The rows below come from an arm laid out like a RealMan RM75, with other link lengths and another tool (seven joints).
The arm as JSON. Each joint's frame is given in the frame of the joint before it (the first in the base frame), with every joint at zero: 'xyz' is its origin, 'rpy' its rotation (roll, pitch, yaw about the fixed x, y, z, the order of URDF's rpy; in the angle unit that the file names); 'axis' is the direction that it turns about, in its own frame. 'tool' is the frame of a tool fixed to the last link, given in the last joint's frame.
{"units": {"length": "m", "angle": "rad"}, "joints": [
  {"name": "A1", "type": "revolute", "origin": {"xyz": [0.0, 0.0, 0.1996], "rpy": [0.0, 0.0, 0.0]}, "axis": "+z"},
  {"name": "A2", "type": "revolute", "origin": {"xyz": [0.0, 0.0, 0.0], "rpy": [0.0, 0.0, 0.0]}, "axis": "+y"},
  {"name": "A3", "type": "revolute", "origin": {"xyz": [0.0, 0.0, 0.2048], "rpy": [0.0, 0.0, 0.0]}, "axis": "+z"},
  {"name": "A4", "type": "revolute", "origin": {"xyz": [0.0, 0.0, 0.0], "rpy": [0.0, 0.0, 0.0]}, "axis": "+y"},
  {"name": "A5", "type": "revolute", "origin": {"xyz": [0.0, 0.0, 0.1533], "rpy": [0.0, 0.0, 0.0]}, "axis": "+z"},
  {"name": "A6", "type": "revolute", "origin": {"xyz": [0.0, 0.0, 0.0], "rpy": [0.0, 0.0, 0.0]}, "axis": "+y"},
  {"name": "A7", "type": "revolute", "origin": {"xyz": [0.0, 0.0, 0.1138], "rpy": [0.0, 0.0, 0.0]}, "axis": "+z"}
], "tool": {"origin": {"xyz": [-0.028, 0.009, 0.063], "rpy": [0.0, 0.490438, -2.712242]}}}
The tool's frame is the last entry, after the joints.
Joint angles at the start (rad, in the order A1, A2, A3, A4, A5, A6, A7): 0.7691 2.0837 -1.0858 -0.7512 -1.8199 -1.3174 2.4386
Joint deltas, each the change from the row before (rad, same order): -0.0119 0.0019 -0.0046 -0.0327 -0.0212 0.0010 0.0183; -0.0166 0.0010 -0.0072 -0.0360 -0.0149 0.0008 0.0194; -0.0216 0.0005 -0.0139 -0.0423 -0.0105 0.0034 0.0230; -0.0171 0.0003 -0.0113 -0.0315 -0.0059 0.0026 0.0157; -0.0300 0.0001 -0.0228 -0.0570 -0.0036 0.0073 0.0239; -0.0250 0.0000 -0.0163 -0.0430 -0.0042 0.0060 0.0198; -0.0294 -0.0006 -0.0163 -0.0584 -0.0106 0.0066 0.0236; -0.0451 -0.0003 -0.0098 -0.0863 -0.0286 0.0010 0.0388; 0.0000 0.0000 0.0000 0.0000 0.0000 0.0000 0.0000; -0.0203 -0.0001 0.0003 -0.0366 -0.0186 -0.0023 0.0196; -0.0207 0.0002 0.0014 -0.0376 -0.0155 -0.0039 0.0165; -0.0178 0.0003 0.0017 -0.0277 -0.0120 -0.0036 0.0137; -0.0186 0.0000 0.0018 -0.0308 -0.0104 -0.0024 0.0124
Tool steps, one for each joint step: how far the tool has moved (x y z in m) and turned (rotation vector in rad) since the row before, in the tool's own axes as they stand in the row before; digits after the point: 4 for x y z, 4 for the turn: 0.0010 0.0012 -0.0014 -0.0126 0.0052 -0.0155; 0.0015 0.0012 -0.0021 -0.0108 0.0081 -0.0116; 0.0015 0.0012 -0.0026 -0.0110 0.0104 -0.0108; 0.0009 0.0008 -0.0021 -0.0068 0.0078 -0.0077; 0.0017 -0.0002 -0.0035 -0.0047 0.0157 -0.0152; 0.0013 0.0006 -0.0030 -0.0064 0.0132 -0.0086; 0.0026 -0.0002 -0.0039 -0.0061 0.0195 -0.0179; 0.0051 0.0018 -0.0071 -0.0186 0.0316 -0.0225; 0.0000 0.0000 0.0000 0.0000 0.0000 0.0000; 0.0027 0.0023 -0.0035 -0.0148 0.0148 -0.0082; 0.0027 0.0016 -0.0038 -0.0110 0.0152 -0.0084; 0.0020 0.0022 -0.0032 -0.0114 0.0117 -0.0033; 0.0026 0.0016 -0.0034 -0.0088 0.0148 -0.0052
